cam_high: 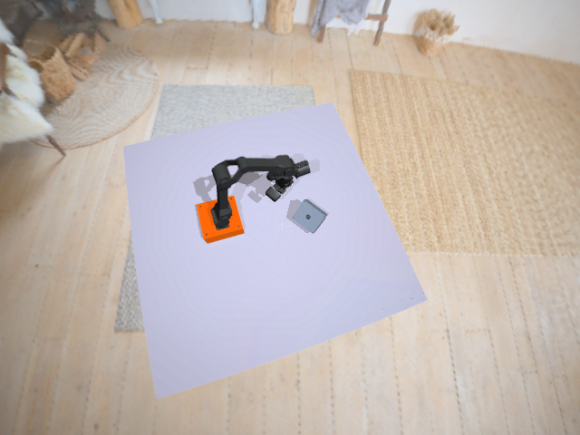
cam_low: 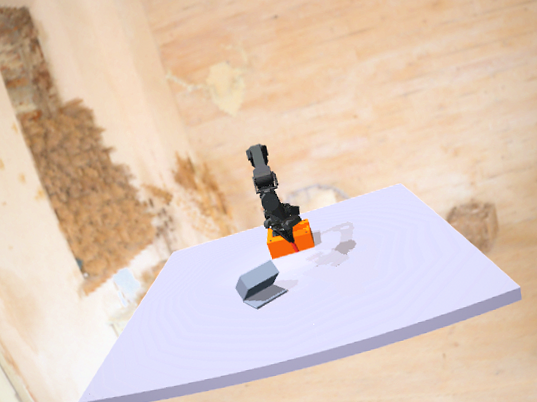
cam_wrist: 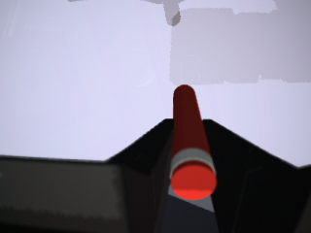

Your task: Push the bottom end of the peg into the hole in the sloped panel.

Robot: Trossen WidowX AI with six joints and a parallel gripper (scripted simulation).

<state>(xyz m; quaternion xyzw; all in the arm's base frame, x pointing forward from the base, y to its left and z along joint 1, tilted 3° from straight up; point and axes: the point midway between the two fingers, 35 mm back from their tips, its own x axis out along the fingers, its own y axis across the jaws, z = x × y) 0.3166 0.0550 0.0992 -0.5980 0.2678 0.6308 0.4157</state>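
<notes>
My gripper tip is 15 cm to the left of the sloped panel, 10 cm short of it and 6 cm above it. Also, from my gripper tip: flat foot plate: 14 cm to the right, 12 cm below, 11 cm ahead; red peg: 2 cm above.
</notes>
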